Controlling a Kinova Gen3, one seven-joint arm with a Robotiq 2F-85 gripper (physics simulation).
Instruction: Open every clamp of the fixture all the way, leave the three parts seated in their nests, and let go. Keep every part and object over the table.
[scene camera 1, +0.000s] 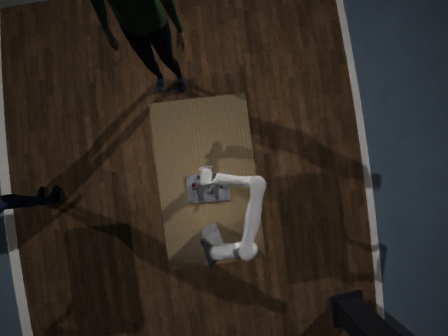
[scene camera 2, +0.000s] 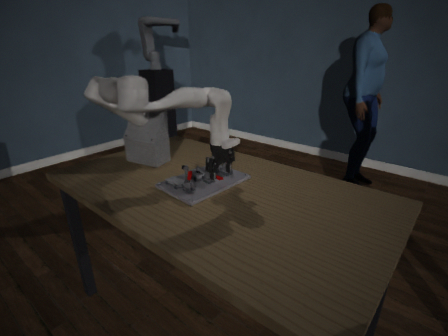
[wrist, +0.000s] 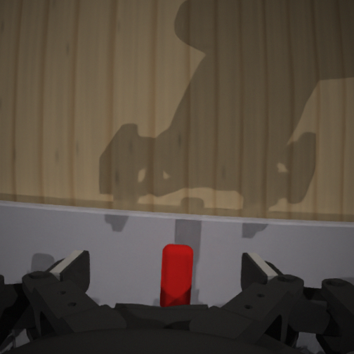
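Seen in the pictures: gripper, fingertip midpoint: (scene camera 2: 221, 176); arm's base, origin of the base link: (scene camera 1: 213, 251) (scene camera 2: 141, 117).
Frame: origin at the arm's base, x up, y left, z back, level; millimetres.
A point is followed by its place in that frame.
Observation:
The grey fixture plate (scene camera 1: 191, 198) @[z -366, x -208, y 127 mm] (scene camera 2: 226, 186) @[z -547, x -209, y -16 mm] (wrist: 135, 245) lies on the table. My gripper (scene camera 1: 206, 169) @[z -527, x -165, y -27 mm] (scene camera 2: 220, 175) @[z -527, x -165, y -27 mm] (wrist: 165, 268) is open and points down, low over the plate's outer long edge. One clamp's red handle (scene camera 2: 219, 177) @[z -527, x -167, y -37 mm] (wrist: 176, 275) lies low and roughly level, pointing toward that edge, in the gap between the spread fingers; neither finger visibly touches it. Another clamp's red handle (scene camera 1: 193, 185) (scene camera 2: 189, 175) stands upright near one end of the plate. The gripper hides the clamp toward the other end. The three parts are too small or hidden to tell how they sit.
The wooden table (scene camera 1: 200, 125) @[z -959, x -223, y -42 mm] (scene camera 2: 310, 225) @[z -932, x -223, y -57 mm] (wrist: 60, 100) extends beyond the plate. The robot's base (scene camera 1: 212, 235) @[z -97, x -42, y -10 mm] (scene camera 2: 147, 145) @[z -87, x -115, y -47 mm] stands at one end of the table. The arm reaches over from there. A person (scene camera 1: 145, 30) (scene camera 2: 370, 80) stands off the table in each scene view.

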